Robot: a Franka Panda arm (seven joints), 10 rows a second.
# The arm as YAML. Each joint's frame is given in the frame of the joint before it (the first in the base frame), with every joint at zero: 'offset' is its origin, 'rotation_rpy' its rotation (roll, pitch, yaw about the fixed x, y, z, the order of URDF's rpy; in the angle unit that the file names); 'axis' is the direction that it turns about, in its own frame. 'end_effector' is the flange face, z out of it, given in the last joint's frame.
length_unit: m
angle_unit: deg
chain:
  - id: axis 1
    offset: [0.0, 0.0, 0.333]
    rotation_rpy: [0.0, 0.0, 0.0]
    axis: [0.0, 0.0, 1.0]
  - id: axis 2
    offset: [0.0, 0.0, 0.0]
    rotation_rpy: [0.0, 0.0, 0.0]
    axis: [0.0, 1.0, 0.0]
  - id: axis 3
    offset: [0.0, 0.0, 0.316]
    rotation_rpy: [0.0, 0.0, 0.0]
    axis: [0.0, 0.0, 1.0]
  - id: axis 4
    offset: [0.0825, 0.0, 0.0]
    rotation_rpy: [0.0, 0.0, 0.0]
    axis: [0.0, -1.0, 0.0]
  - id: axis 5
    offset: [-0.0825, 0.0, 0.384]
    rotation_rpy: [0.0, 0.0, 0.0]
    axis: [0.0, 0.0, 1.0]
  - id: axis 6
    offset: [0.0, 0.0, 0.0]
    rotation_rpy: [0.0, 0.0, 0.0]
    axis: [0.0, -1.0, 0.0]
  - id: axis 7
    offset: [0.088, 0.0, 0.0]
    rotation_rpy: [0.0, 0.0, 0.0]
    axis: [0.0, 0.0, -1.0]
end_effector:
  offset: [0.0, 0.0, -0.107]
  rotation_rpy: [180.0, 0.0, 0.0]
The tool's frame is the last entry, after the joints.
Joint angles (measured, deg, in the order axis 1, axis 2, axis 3, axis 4, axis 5, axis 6, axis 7), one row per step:
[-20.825, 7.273, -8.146, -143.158, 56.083, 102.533, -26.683]
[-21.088, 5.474, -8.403, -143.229, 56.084, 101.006, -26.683]
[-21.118, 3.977, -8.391, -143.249, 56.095, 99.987, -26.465]
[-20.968, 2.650, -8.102, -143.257, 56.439, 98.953, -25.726]
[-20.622, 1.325, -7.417, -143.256, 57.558, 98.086, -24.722]
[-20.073, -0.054, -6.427, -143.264, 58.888, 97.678, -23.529]
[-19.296, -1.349, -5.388, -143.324, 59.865, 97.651, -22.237]
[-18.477, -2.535, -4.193, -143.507, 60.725, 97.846, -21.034]
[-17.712, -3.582, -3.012, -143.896, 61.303, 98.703, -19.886]
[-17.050, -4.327, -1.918, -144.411, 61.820, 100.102, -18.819]
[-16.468, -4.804, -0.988, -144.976, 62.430, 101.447, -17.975]
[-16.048, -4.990, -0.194, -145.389, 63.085, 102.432, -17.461]
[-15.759, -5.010, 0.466, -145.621, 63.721, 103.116, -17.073]
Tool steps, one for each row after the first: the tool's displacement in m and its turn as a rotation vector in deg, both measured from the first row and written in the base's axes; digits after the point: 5 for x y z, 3 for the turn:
[0.00030, -0.00105, 0.01340, 0.739, -1.388, 0.109]
[0.00163, 0.00028, 0.02459, 1.142, -2.428, 0.426]
[0.00399, 0.00491, 0.03492, 1.821, -2.948, 0.708]
[0.00857, 0.01345, 0.04580, 2.762, -3.476, 0.782]
[0.01436, 0.02471, 0.05693, 3.440, -3.986, 0.942]
[0.01951, 0.03739, 0.06665, 3.696, -4.211, 1.463]
[0.02360, 0.05151, 0.07462, 3.790, -4.283, 2.206]
[0.02603, 0.06432, 0.07962, 3.291, -4.130, 2.769]
[0.02741, 0.07496, 0.08126, 2.439, -3.759, 2.906]
[0.02788, 0.08409, 0.08082, 1.767, -3.317, 2.830]
[0.02828, 0.09158, 0.07950, 1.426, -2.971, 2.754]
[0.02899, 0.09748, 0.07828, 1.303, -2.679, 2.646]

